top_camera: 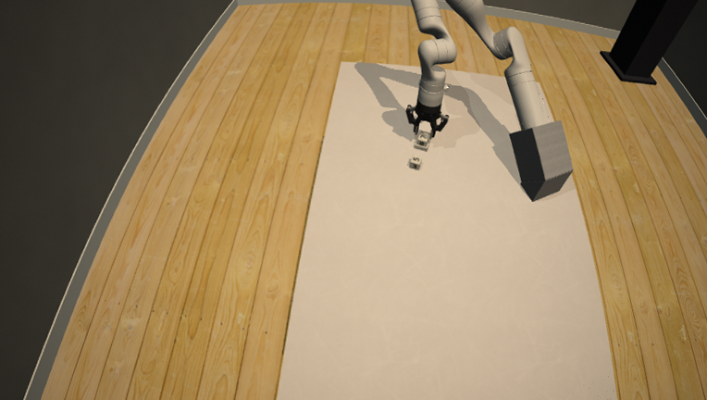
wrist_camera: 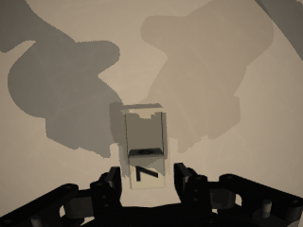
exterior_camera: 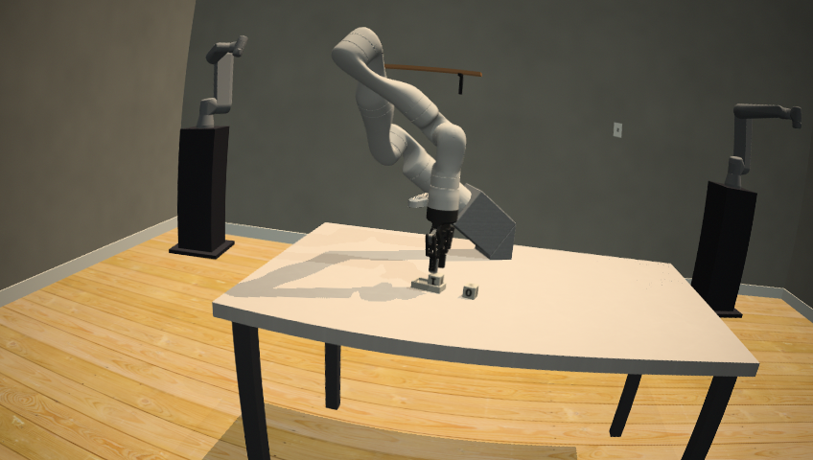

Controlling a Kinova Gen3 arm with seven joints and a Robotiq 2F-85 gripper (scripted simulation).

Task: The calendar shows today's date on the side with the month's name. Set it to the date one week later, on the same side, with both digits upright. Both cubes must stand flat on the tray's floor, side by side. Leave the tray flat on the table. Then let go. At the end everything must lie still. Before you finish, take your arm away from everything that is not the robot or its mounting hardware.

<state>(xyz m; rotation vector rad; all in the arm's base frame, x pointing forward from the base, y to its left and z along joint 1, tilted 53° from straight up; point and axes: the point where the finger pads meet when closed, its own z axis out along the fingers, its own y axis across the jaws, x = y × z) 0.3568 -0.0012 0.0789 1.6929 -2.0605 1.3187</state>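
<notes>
Right now the white digit cube is 40 mm below my hand. Round my hand: white calendar tray (60 mm below, 20 mm to the right, 10 mm behind).
</notes>
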